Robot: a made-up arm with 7 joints. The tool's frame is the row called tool.
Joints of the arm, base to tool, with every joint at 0 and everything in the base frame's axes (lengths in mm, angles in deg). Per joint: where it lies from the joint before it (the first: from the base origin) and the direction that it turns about. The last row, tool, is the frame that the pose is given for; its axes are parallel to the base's.
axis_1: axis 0 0.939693 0.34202 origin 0.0 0.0 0.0
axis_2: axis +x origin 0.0 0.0 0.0
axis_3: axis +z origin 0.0 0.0 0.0
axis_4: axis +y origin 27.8 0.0 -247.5
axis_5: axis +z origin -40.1 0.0 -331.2
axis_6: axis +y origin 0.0 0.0 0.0
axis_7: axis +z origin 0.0 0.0 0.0
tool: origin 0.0 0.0 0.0
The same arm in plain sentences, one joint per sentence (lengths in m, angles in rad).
The arm has seven revolute joints in a row. What follows holds with every joint at zero, and every direction is one of the base frame's.
The first joint sits at the same point as the base frame's origin and rotates about the direction (0, 0.9397, 0.342).
The second joint sits at the same point as the first joint and rotates about +x.
The third joint sits at the same point as the second joint and rotates about +z.
The fourth joint sits 0.0278 m along +x and 0.2475 m along -z from the third joint and rotates about +y.
The fifth joint sits 0.0401 m along -x and 0.3312 m along -z from the fourth joint and rotates about +z.
The sixth joint sits at the same point as the fifth joint and rotates about +y.
The seventh joint sits at the same point as the sixth joint and rotates about +z.
The tool frame, which is the frame that the pose is given for, sits at the same point as the seventh joint; its axes are parallel to the base frame's.

